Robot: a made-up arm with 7 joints. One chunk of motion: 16 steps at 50 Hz.
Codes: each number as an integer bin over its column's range. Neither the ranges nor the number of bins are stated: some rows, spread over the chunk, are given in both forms.
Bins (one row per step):
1: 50 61 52 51 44 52
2: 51 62 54 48 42 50
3: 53 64 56 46 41 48
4: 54 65 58 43 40 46
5: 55 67 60 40 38 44
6: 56 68 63 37 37 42
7: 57 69 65 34 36 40
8: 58 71 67 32 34 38
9: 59 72 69 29 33 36
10: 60 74 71 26 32 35
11: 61 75 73 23 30 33
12: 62 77 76 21 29 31
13: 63 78 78 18 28 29
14: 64 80 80 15 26 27
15: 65 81 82 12 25 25
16: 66 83 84 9 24 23
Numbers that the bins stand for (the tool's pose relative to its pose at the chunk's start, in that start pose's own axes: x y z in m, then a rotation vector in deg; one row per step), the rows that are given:
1: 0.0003 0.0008 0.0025 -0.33 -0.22 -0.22
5: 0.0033 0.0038 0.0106 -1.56 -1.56 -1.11
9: 0.0058 0.0064 0.0197 -2.78 -2.67 -2.00
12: 0.0076 0.0089 0.0268 -3.67 -3.56 -2.56
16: 0.0100 0.0119 0.0348 -5.00 -4.67 -3.44
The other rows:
2: 0.0009 0.0013 0.0045 -0.67 -0.67 -0.44
3: 0.0021 0.0023 0.0066 -0.89 -0.89 -0.67
4: 0.0027 0.0028 0.0086 -1.22 -1.11 -0.89
6: 0.0039 0.0043 0.0136 -1.89 -1.78 -1.33
7: 0.0045 0.0048 0.0157 -2.22 -2.00 -1.56
8: 0.0052 0.0059 0.0177 -2.44 -2.44 -1.78
10: 0.0064 0.0074 0.0217 -3.11 -2.89 -2.11
11: 0.0070 0.0079 0.0237 -3.44 -3.33 -2.33
13: 0.0082 0.0094 0.0288 -4.00 -3.78 -2.78
14: 0.0088 0.0104 0.0308 -4.33 -4.22 -3.00
15: 0.0094 0.0109 0.0328 -4.67 -4.44 -3.22

